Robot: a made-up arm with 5 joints.
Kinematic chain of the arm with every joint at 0, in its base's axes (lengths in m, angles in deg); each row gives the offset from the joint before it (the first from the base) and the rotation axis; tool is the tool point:
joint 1: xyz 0 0 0.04 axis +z
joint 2: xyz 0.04 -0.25 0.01 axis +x
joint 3: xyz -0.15 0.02 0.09 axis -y
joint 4: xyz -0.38 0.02 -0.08 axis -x
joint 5: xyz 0.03 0.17 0 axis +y
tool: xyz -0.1 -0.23 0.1
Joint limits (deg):
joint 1: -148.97..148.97
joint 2: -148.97..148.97
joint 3: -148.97..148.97
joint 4: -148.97..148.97
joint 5: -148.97..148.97
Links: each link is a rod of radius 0.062 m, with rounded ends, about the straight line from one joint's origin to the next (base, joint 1, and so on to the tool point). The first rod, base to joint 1, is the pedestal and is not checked.
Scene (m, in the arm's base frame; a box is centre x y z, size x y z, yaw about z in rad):
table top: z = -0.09
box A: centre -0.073 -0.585 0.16 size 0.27 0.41 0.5 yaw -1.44
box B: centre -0.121 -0.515 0 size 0.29 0.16 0.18 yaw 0.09
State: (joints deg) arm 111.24 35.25 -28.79 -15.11 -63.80
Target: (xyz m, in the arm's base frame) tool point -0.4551 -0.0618 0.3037
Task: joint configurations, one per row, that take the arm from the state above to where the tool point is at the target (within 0.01 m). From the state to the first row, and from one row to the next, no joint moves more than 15 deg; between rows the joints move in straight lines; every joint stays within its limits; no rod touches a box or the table.
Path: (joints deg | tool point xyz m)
1: 102.68 31.21 -42.00 -15.28 -61.51 | 0.5323 -0.4552 0.3156
2: 94.13 27.18 -55.20 -15.45 -59.23 | 0.4821 -0.4608 0.4162
3: 85.57 23.14 -68.41 -15.62 -56.94 | 0.4223 -0.4392 0.5044
4: 77.02 19.10 -81.61 -15.79 -54.65 | 0.3643 -0.3911 0.5725
5: 68.46 15.07 -94.82 -15.96 -52.36 | 0.3192 -0.3220 0.6146
6: 59.90 11.03 -108.02 -16.13 -50.08 | 0.2952 -0.2422 0.6268
7: 51.35 6.99 -121.23 -16.30 -47.79 | 0.2961 -0.1648 0.6076
8: 46.66 -5.83 -110.56 -18.44 -51.23 | 0.1168 -0.1708 0.6374
9: 41.98 -18.66 -99.89 -20.57 -54.66 | -0.0644 -0.1488 0.6146
10: 37.29 -31.49 -89.22 -22.70 -58.10 | -0.2276 -0.1127 0.5426
11: 32.60 -44.32 -78.55 -24.83 -61.54 | -0.3596 -0.0786 0.4330
12: 27.92 -57.15 -67.88 -26.97 -64.98 | -0.4551 -0.0618 0.3037

